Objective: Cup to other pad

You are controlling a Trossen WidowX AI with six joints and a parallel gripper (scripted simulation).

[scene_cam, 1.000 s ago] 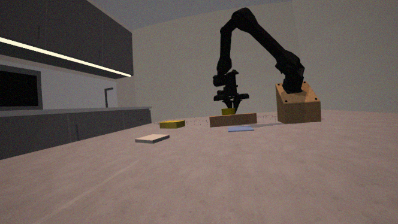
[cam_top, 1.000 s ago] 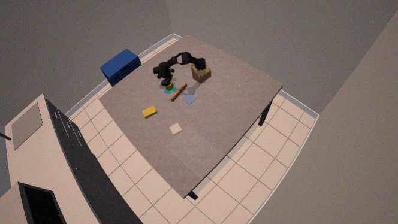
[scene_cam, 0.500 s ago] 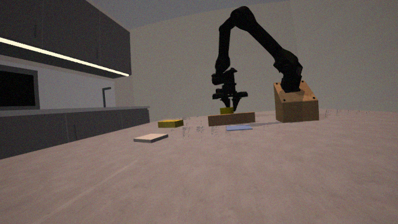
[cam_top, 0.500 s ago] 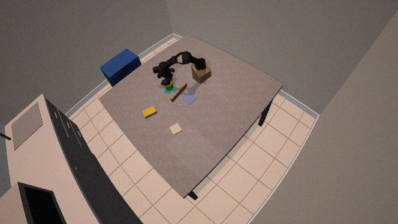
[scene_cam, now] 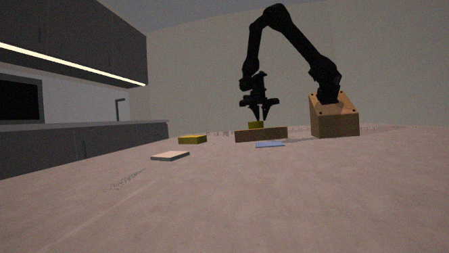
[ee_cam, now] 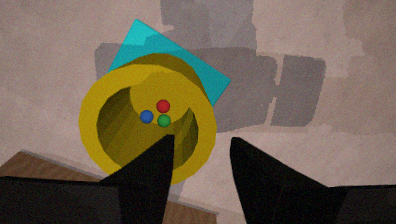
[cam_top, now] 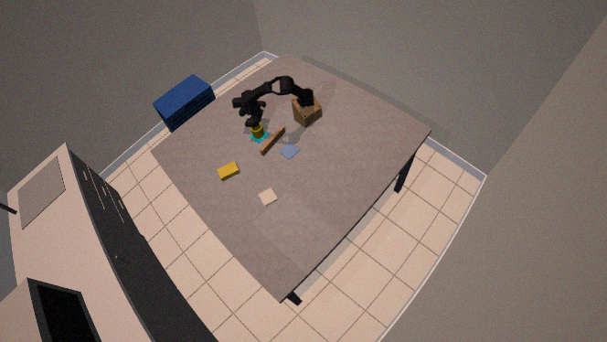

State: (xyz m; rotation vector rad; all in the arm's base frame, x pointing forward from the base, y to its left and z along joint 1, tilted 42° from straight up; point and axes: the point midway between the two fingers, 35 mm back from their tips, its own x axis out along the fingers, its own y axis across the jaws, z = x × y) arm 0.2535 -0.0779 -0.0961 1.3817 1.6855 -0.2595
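The yellow cup is 4 cm below my gripper tip, 2 cm ahead of it and 1 cm to the left of it. Also, from my gripper tip: blue pad (24 cm to the left, 8 cm below, 1 cm behind); then wooden bar (12 cm to the left, 6 cm below, 1 cm ahead); then teal pad (8 cm below, 3 cm ahead, 1 cm to the left).
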